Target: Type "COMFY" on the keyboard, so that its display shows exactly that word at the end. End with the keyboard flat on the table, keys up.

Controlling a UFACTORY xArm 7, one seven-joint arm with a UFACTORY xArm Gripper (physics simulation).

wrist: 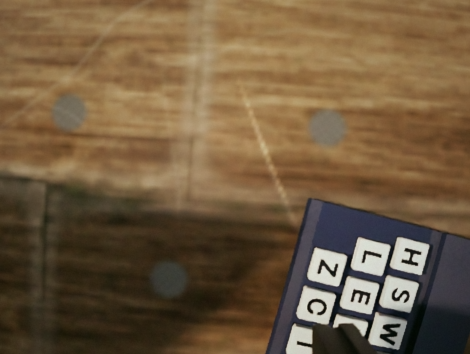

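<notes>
The dark blue keyboard point(340, 223) lies keys up at the lower right of the wrist view, turned at a slant and cut off by the frame's edges. Its white C key point(316, 306) shows whole, beside the E key point(359, 295) and below the Z key point(327, 267). The O, M, F and Y keys and the display do not show. My gripper point(336, 332) is shut and empty. Its dark fingertips appear over the keys at the bottom edge, just below and right of C, partly covering the key below E. Whether they touch a key cannot be told.
The keyboard lies on a brown wooden table point(125, 150) with seams and a dark shadow at the lower left. Grey round spots point(69, 113) mark its surface. The H key point(411, 256), S key point(399, 294) and W key point(387, 332) line the keyboard's right row.
</notes>
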